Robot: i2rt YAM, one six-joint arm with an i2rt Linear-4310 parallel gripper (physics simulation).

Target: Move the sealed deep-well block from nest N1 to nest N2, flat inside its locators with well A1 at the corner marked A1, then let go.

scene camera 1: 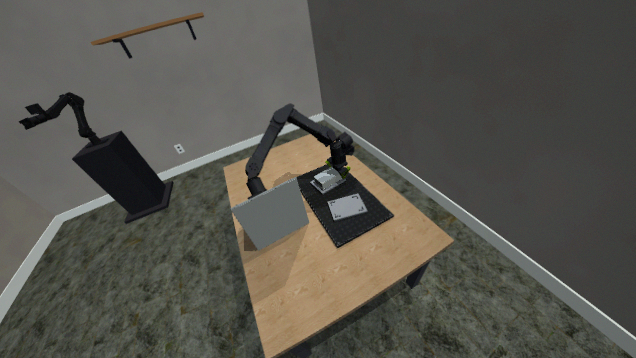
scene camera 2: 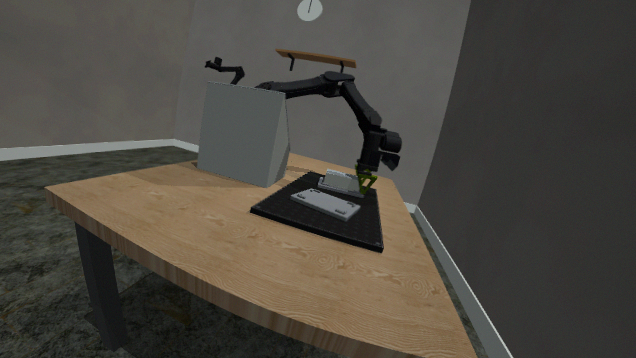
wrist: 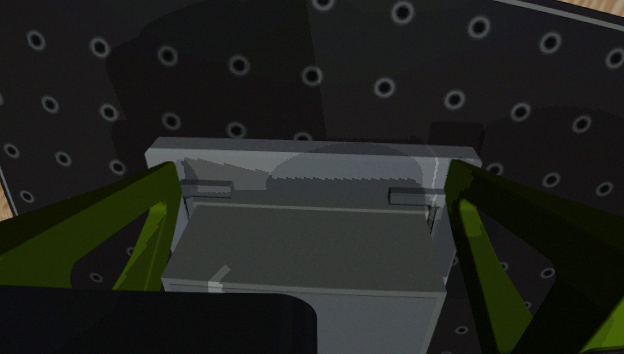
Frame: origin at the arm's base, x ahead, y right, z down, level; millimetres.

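Seen in the pictures: gripper, fingertip midpoint: [scene camera 2: 361, 189] [wrist: 312, 175]; arm's base, link origin: [scene camera 1: 260, 196] [scene camera 2: 247, 113].
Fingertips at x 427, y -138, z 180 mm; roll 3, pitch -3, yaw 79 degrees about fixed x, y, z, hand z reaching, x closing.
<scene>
Pixels of each thing's top centre, then the offset from my fingertips to it. Level surfaces: height alone.
- pale grey deep-well block, top centre: [scene camera 2: 343, 174] [scene camera 1: 327, 174] dz -38, dx -74, dy +12 mm
- nest N1, top centre: [wrist: 309, 316] [scene camera 2: 341, 183] [scene camera 1: 327, 179] dz -2, dx -74, dy +12 mm
- Nest N2, top centre: [scene camera 2: 327, 199] [scene camera 1: 346, 205] dz -2, dx -78, dy +228 mm
- black perforated mat, surface height: dz +15 mm
- wooden table, surface height: dz +28 mm
The pale grey deep-well block [scene camera 1: 327, 178] [scene camera 2: 340, 180] [wrist: 310, 245] sits upright in nest N1 [scene camera 1: 324, 190] [wrist: 350, 172], a light grey plate with raised corner locators. My gripper [scene camera 1: 338, 169] [scene camera 2: 365, 183] [wrist: 312, 175] is open and points down at the block's far end. In the wrist view its green fingers stand on either side of the block, with a gap on each side. Nest N2 [scene camera 1: 347, 206] [scene camera 2: 325, 202] is vacant, its corner locators visible. The A1 marks are too small to read, and the camera housing hides part of the block in the wrist view.
Both nests are on a black perforated mat [scene camera 1: 340, 235] [scene camera 2: 370, 235] [wrist: 350, 40] on the wooden table [scene camera 1: 320, 290] [scene camera 2: 200, 225]. A tall grey box [scene camera 1: 274, 215] [scene camera 2: 240, 132] stands beside the mat near my arm's base. A second arm stands on a dark pedestal [scene camera 1: 120, 175] off the table.
</scene>
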